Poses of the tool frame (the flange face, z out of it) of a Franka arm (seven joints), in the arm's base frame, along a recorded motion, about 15 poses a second.
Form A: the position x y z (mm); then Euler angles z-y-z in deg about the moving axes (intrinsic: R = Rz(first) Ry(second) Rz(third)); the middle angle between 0 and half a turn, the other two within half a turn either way.
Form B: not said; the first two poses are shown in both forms.
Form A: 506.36 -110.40 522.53 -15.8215 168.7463 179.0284
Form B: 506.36 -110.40 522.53 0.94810 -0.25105 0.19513 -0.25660 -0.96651 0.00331
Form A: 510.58 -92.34 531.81 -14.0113 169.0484 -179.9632
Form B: 510.58 -92.34 531.81 0.95242 -0.23833 0.18998 -0.24273 -0.97010 -0.00012
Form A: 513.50 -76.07 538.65 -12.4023 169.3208 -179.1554
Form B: 513.50 -76.07 538.65 0.95648 -0.22543 0.18529 -0.22890 -0.97345 -0.00273
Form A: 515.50 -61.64 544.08 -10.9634 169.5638 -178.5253
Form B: 515.50 -61.64 544.08 0.96029 -0.21224 0.18108 -0.21497 -0.97661 -0.00466
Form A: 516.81 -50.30 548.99 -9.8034 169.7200 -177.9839
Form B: 516.81 -50.30 548.99 0.96299 -0.20210 0.17835 -0.20427 -0.97889 -0.00628
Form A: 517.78 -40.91 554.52 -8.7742 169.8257 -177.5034
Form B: 517.78 -40.91 554.52 0.96519 -0.19305 0.17648 -0.19477 -0.98082 -0.00769
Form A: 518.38 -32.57 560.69 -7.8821 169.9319 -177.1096
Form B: 518.38 -32.57 560.69 0.96714 -0.18480 0.17460 -0.18614 -0.98248 -0.00882
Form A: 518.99 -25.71 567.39 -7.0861 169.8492 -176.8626
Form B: 518.99 -25.71 567.39 0.96861 -0.17556 0.17598 -0.17664 -0.98423 -0.00965
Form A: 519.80 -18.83 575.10 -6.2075 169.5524 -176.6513
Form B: 519.80 -18.83 575.10 0.96967 -0.16423 0.18103 -0.16505 -0.98623 -0.01059
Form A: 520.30 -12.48 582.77 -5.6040 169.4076 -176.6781
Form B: 520.30 -12.48 582.77 0.97096 -0.15350 0.18351 -0.15417 -0.98799 -0.01065
